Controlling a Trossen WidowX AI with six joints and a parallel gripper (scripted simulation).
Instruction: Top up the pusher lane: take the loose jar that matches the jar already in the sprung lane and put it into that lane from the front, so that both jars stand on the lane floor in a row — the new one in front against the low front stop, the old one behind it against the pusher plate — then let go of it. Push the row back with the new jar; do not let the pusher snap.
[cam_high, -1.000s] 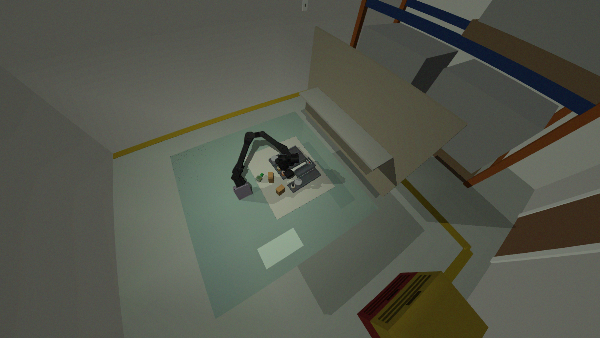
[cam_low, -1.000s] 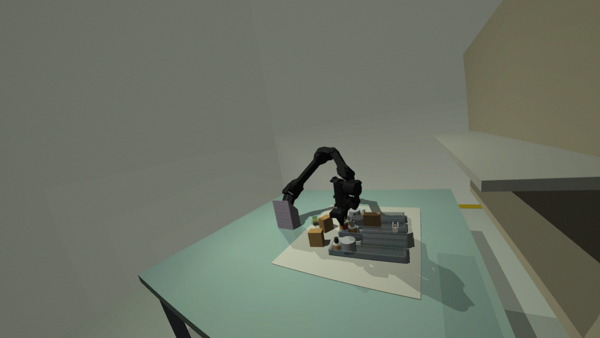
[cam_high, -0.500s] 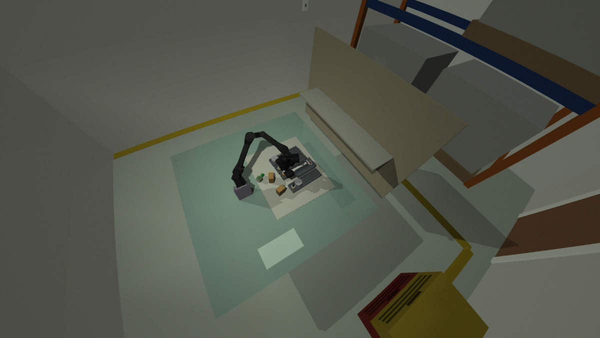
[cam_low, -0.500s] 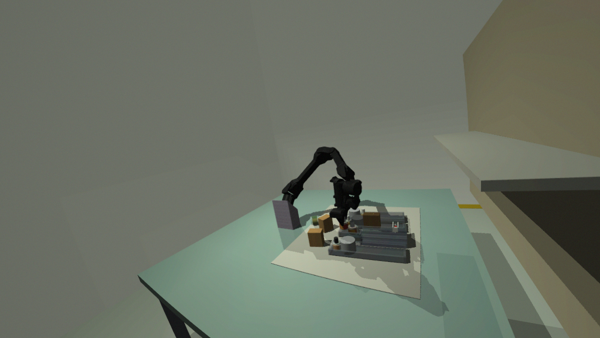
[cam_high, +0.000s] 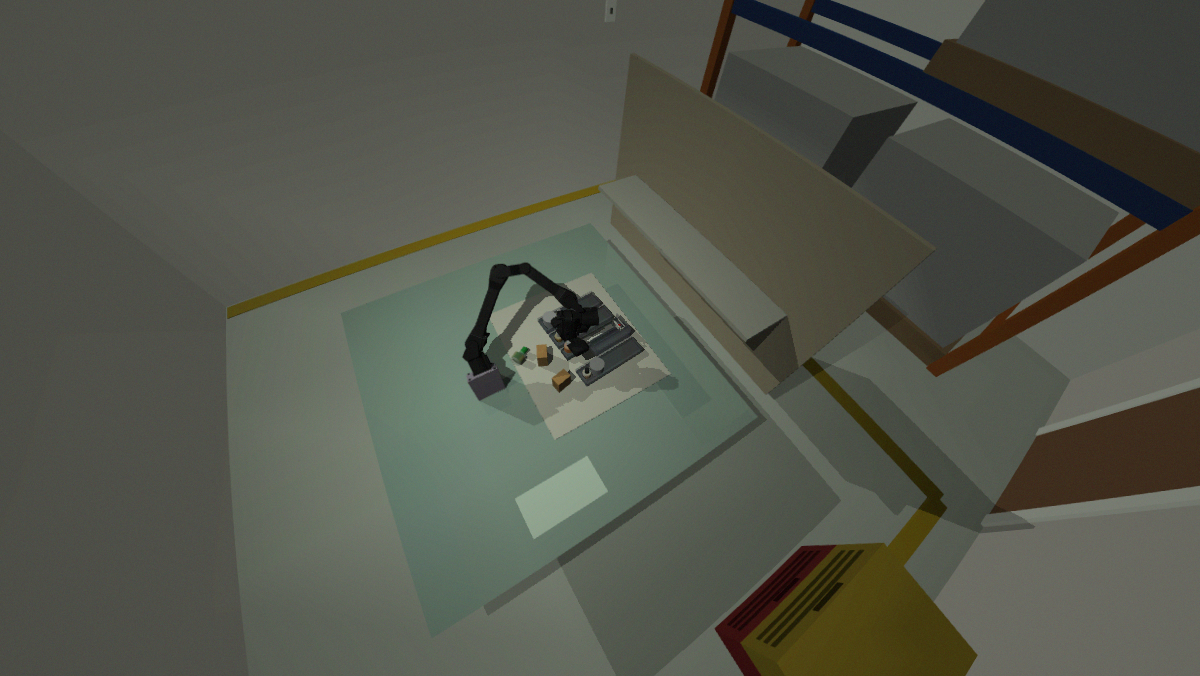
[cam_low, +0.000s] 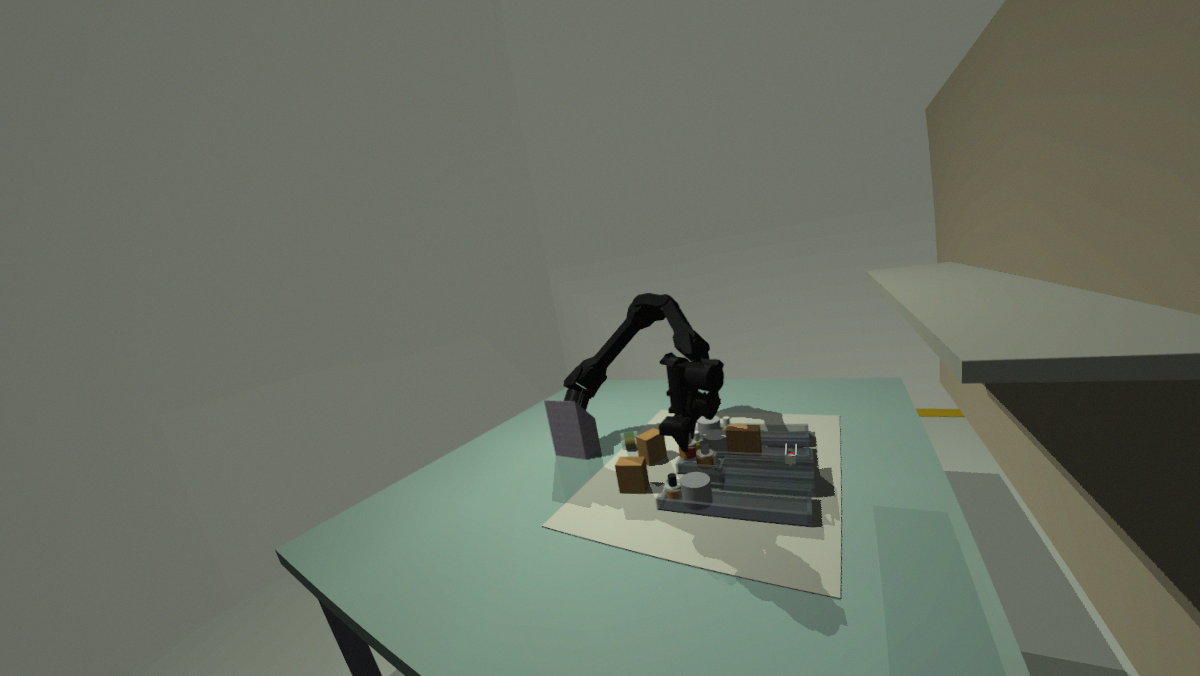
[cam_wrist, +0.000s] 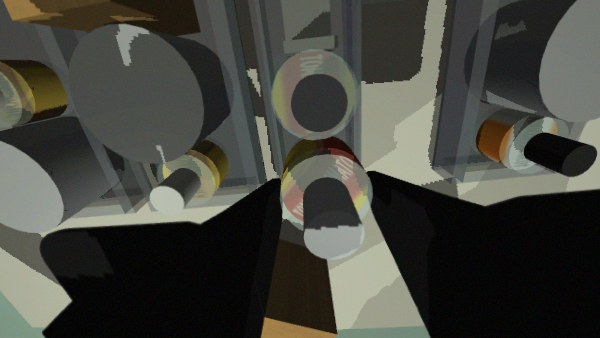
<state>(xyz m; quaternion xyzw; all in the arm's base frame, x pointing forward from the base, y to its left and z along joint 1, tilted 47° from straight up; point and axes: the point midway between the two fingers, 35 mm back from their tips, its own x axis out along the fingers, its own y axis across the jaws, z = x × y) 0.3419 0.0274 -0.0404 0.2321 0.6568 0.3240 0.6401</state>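
Now: the brown box 110 mm ahead of my gripper tip, 90 mm to the left of it and 20 mm below it. Also, from my gripper tip: grey lane rack (150 mm ahead, 40 mm below).
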